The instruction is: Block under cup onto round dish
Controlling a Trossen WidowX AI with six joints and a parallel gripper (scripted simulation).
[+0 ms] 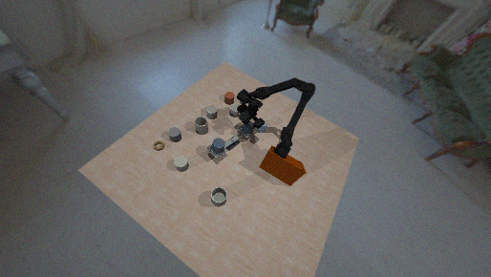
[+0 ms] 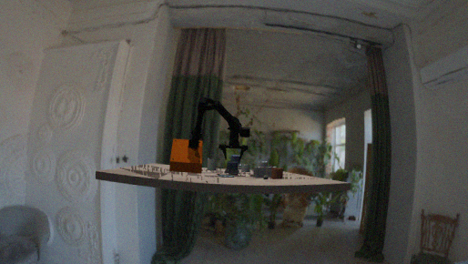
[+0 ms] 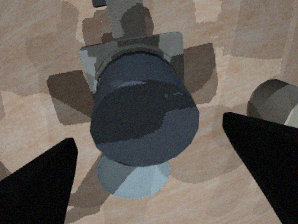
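My gripper tip is now 14 cm to the right of the grey balance, 6 cm above it and 1 cm short of it. The rest, counted from my gripper tip: blue-grey cup: 27 cm to the left, 2 cm ahead, 1 cm above; red-brown cup: 28 cm ahead, 11 cm to the right, 6 cm below.
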